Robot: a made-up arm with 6 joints. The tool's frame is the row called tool.
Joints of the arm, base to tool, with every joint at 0 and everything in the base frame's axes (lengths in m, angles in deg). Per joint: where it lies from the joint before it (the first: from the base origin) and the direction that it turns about. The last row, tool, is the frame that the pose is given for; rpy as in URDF.
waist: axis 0 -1 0 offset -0.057 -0.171 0.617
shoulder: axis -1 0 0 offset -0.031 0.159 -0.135
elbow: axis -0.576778 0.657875 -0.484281 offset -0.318 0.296 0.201
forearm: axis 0 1 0 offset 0.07 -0.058 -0.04
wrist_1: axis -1 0 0 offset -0.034 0.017 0.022
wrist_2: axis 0 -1 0 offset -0.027 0.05 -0.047
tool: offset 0.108 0.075 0.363 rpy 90 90 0
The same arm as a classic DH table. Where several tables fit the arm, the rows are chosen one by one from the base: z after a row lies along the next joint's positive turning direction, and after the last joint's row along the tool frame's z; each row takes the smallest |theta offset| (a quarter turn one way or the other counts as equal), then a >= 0, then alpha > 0; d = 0 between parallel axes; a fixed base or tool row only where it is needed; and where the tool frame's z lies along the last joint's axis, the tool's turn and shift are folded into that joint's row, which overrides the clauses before.
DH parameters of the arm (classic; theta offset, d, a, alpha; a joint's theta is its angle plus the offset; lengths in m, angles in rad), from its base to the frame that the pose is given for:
base (fixed): 0 0.617 -0.057 1.5708
waist: -1.5708 0.012 0.135 1.5708
shoulder: 0.6346 0.2648 -0.3373 0.956
elbow: -0.9062 0.1089 0.0756 0.8528
forearm: 0.6984 -0.0166 -0.022 -1.5708
wrist_1: 0 0.061 0.047 -1.5708
wrist_2: -0.2892 0 -0.3787 0
tool (fixed): 0.2892 -0.125 0 0

